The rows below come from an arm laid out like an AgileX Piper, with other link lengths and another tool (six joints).
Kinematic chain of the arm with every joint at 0, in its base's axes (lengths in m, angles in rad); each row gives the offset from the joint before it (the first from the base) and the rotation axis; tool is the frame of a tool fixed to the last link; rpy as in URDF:
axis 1: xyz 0 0 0.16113 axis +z
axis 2: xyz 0 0 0 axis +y
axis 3: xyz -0.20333 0 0.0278 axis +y
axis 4: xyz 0.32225 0 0.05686 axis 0.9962 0 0.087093
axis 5: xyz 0 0 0 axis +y
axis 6: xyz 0.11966 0 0.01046 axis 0.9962 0 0.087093
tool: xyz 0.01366 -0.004 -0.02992 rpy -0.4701 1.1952 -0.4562
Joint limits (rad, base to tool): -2.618..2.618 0..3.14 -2.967..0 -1.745..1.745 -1.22..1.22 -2.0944..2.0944
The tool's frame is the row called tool.
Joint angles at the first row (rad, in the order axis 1, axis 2, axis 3, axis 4, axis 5, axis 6):
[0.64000, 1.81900, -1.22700, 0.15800, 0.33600, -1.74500]
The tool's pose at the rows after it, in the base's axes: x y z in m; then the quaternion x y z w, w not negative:
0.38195 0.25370 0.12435 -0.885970 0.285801 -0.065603 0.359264
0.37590 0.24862 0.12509 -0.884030 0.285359 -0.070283 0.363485
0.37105 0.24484 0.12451 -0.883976 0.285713 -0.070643 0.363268
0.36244 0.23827 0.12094 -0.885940 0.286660 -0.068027 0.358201
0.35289 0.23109 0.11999 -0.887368 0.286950 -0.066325 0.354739
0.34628 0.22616 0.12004 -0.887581 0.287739 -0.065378 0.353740
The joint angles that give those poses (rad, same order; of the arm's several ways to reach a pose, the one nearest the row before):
[0.63999, 1.76801, -1.16202, 0.15802, 0.30801, -1.74503]
[0.64000, 1.72903, -1.11302, 0.15801, 0.28499, -1.74501]
[0.64001, 1.70301, -1.08000, 0.15797, 0.27800, -1.74496]
[0.64000, 1.66499, -1.02697, 0.15601, 0.27498, -1.74501]
[0.64002, 1.61500, -0.96899, 0.15396, 0.27498, -1.74495]
[0.64001, 1.57801, -0.92899, 0.15398, 0.27499, -1.74397]

